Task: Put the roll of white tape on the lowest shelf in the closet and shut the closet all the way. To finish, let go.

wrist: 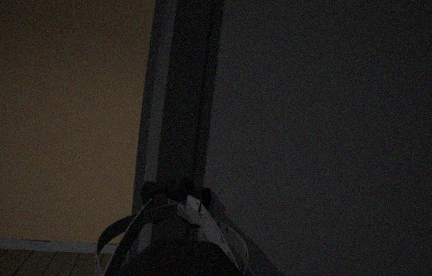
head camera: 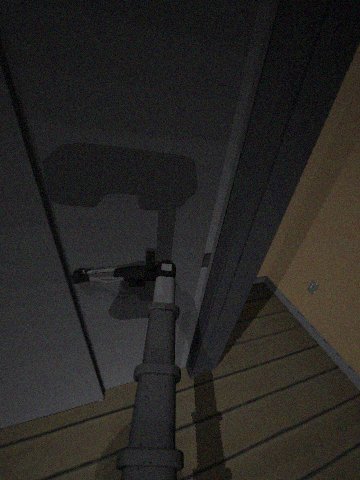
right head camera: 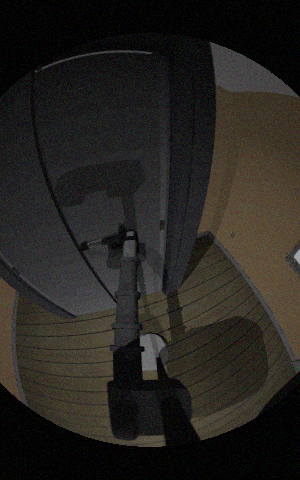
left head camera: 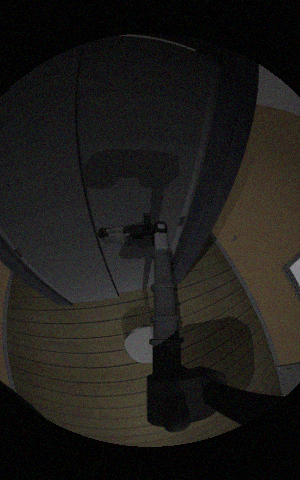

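Seen in the pictures: gripper, fingertip midpoint: [wrist: 176,191] [head camera: 72,276] [right head camera: 79,246] [left head camera: 97,232]; robot's base at its link origin: [right head camera: 147,350] [left head camera: 144,343].
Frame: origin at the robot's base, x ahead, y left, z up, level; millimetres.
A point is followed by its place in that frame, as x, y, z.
Note:
The closet's right door panel [head camera: 135,100] @(656, 106, 1551) [left head camera: 145,100] @(658, 100, 1659) [right head camera: 100,110] @(664, 77, 1679) and left door panel [head camera: 30,300] @(510, 438, 971) [left head camera: 45,200] @(493, 496, 1298) [right head camera: 25,200] @(506, 453, 1409) stand side by side with a thin dark seam between them. Their lower edges are slightly offset in the head view; whether they are fully shut is hard to tell. My gripper [head camera: 79,275] @(566, 315, 1041) [left head camera: 103,232] [right head camera: 84,246] @(566, 315, 1041) [wrist: 176,191] @(566, 315, 1041) points left along the door fronts, its tips near the seam. The fingers are drawn together, with no object visible between them. Contact with a door is unclear. The white tape and the lowest shelf do not show.
The dark closet frame [head camera: 250,200] @(682, -258, 1326) [right head camera: 187,175] @(690, -285, 1352) stands right of the doors. An orange wall [head camera: 320,240] @(1435, -1306, 783) [wrist: 65,120] @(-615, 2022, 1050) and plank floor [head camera: 280,370] @(757, -958, -28) [left head camera: 65,350] @(-261, 904, -28) border it. My extended arm [head camera: 159,350] @(282, -2, 1154) reaches toward the doors and casts shadows. The room is dim.

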